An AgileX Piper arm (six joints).
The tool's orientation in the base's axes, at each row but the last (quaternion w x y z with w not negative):
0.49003, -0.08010, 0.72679, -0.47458
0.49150, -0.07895, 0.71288, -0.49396
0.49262, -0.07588, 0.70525, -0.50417
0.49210, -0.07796, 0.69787, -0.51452
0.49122, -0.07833, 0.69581, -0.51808
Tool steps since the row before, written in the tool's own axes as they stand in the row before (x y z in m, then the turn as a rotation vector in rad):
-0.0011, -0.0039, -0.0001, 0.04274, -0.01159, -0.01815
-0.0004, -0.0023, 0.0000, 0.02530, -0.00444, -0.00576
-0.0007, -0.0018, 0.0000, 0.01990, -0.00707, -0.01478
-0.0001, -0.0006, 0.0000, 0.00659, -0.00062, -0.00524
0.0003, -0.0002, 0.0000, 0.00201, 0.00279, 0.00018
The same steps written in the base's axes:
-0.0009, -0.0014, 0.0037, -0.04001, -0.01998, -0.01703
-0.0007, -0.0009, 0.0020, -0.01890, -0.01374, -0.01212
-0.0003, -0.0004, 0.0018, -0.02417, -0.00600, -0.00666
-0.0002, -0.0002, 0.0005, -0.00758, -0.00098, -0.00358
-0.0002, -0.0003, 0.0000, 0.00024, -0.00010, -0.00343

